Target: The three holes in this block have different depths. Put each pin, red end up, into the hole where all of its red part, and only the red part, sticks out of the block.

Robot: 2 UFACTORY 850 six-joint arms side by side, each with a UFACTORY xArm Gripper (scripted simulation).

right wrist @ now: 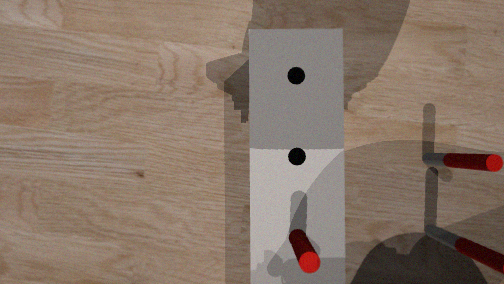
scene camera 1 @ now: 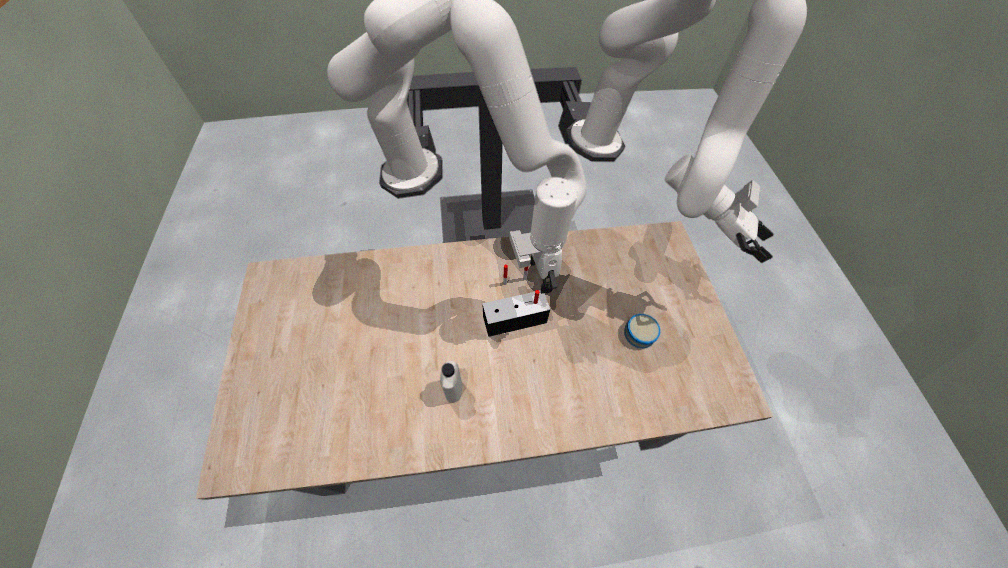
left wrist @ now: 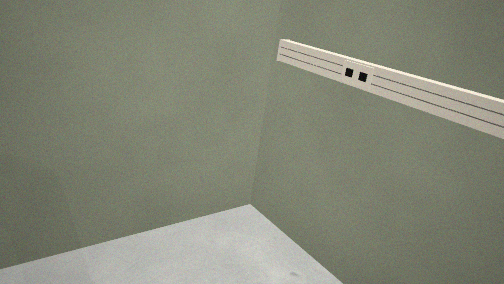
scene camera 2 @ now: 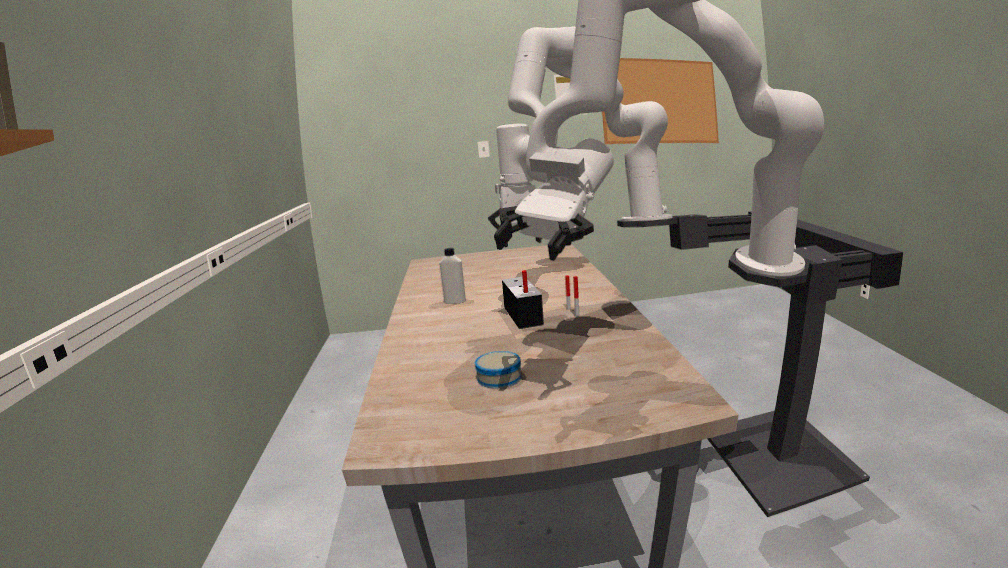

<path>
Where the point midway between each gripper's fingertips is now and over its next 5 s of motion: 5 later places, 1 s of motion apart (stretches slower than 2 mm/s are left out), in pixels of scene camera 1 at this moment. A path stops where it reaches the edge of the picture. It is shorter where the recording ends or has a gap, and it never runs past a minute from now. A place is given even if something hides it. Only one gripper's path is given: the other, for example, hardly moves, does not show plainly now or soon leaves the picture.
My right gripper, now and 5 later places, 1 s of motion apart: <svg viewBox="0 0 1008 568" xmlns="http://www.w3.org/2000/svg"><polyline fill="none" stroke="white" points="540,277 540,248 532,224 527,257 527,264 527,261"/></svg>
</path>
